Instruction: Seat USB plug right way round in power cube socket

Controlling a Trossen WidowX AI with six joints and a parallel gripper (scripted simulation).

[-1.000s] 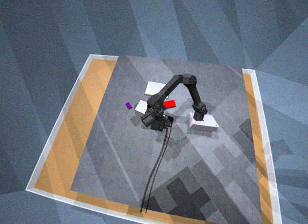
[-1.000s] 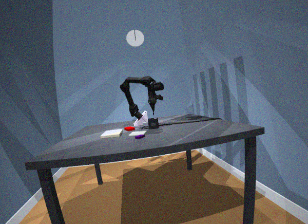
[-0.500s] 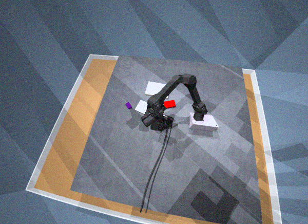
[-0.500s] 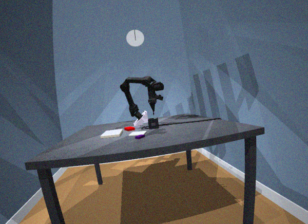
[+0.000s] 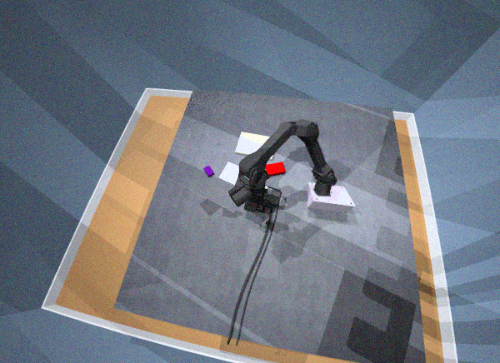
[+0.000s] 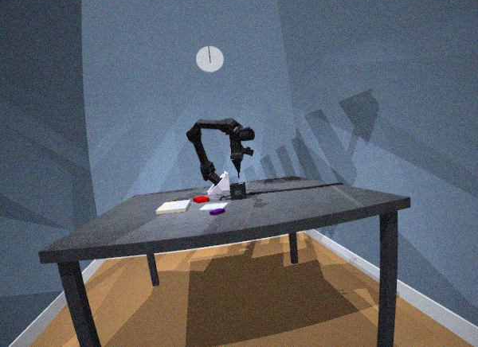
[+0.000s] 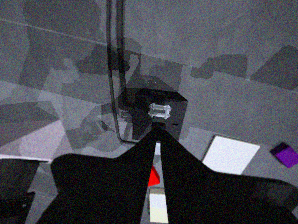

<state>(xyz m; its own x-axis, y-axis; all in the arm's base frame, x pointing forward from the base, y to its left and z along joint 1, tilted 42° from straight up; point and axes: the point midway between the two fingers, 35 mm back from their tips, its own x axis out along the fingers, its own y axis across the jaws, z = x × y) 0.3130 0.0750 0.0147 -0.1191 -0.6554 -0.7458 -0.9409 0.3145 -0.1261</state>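
My gripper tip is now 20 mm above the silver USB plug. Round my gripper tip: USB socket 60 mm below; then white square tile 180 mm to the right, 140 mm ahead, 130 mm below; then red block 200 mm to the right, 120 mm below, 90 mm behind.
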